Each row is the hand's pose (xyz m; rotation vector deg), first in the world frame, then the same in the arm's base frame.
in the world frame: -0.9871 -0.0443 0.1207 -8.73 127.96 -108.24
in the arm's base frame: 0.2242 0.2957 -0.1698 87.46 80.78 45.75
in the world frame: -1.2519 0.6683 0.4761 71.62 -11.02 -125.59
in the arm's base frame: -0.5844 0.4994 -0.0755 -120.16 -39.32 -0.79
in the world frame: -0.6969 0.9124 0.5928 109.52 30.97 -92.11
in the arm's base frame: -0.8039 -0.0724 0.0025 -115.97 -21.94 -59.68
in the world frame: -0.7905 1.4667 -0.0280 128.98 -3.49 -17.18
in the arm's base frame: -0.9202 0.0647 0.8205 -78.58 48.25 -62.85
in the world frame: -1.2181 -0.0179 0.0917 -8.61 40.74 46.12
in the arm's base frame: 0.1992 0.5275 -0.1459 52.98 -99.53 17.40
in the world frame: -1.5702 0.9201 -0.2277 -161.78 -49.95 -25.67
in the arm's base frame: -0.4240 0.8784 0.6250 -17.89 21.54 -122.35
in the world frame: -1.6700 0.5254 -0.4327 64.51 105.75 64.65
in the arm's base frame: 0.0076 1.0115 0.5636 28.09 -65.34 123.44
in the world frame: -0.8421 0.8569 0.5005 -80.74 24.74 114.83
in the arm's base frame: -0.7188 0.0831 0.0376 -47.78 -77.52 -14.10
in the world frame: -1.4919 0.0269 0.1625 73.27 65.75 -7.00
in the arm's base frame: 0.0995 0.7911 -0.1963 122.03 -62.76 100.96
